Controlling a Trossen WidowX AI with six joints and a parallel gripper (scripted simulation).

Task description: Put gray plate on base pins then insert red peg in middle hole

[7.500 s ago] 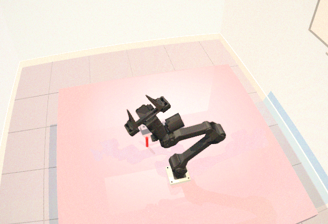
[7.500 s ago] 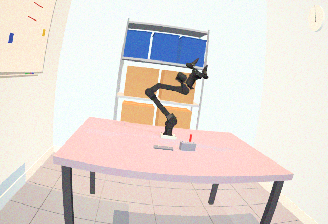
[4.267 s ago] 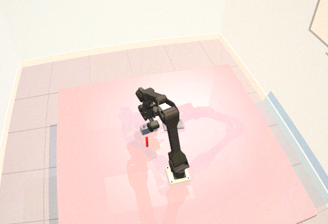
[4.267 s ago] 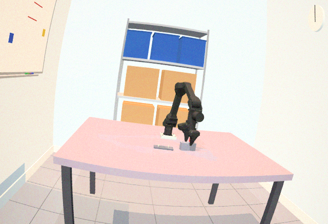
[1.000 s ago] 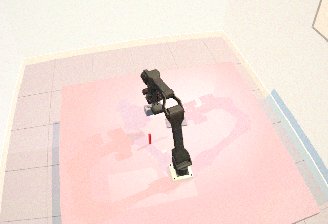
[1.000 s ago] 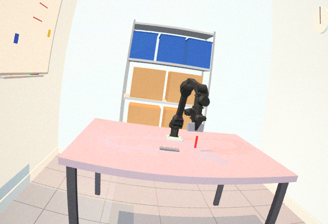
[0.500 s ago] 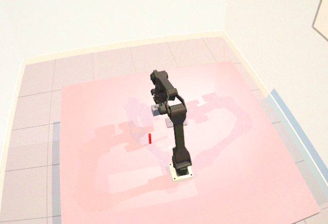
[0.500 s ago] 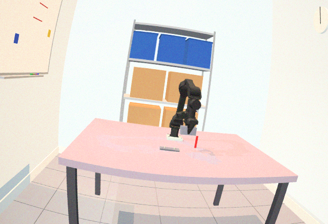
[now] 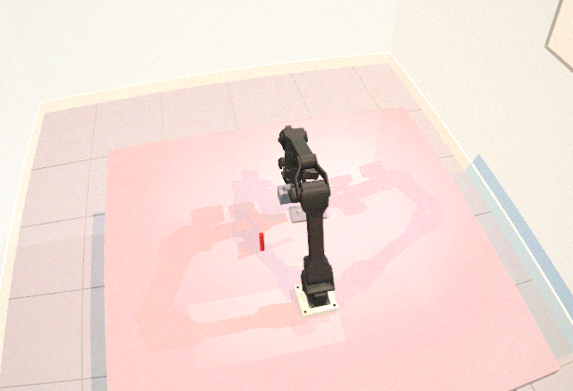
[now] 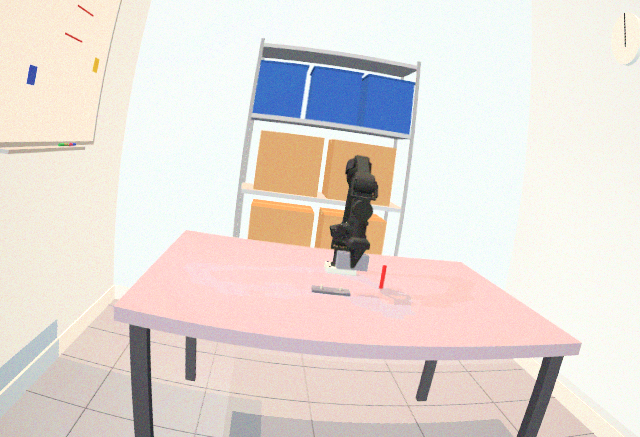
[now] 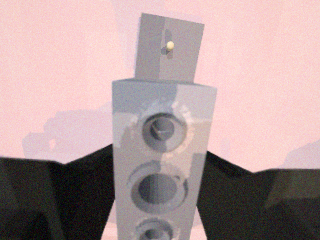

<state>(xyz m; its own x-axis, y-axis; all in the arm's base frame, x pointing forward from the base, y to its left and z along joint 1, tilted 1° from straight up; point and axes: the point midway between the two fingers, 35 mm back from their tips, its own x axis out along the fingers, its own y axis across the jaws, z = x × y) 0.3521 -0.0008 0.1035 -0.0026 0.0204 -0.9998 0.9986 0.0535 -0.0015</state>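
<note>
The flat gray base lies 1 cm behind my gripper tip, 5 cm to the right of it and 8 cm below it. From my gripper tip the other things lie so: gray plate: 3 cm above; red peg: 13 cm behind, 13 cm to the left, 5 cm below.
</note>
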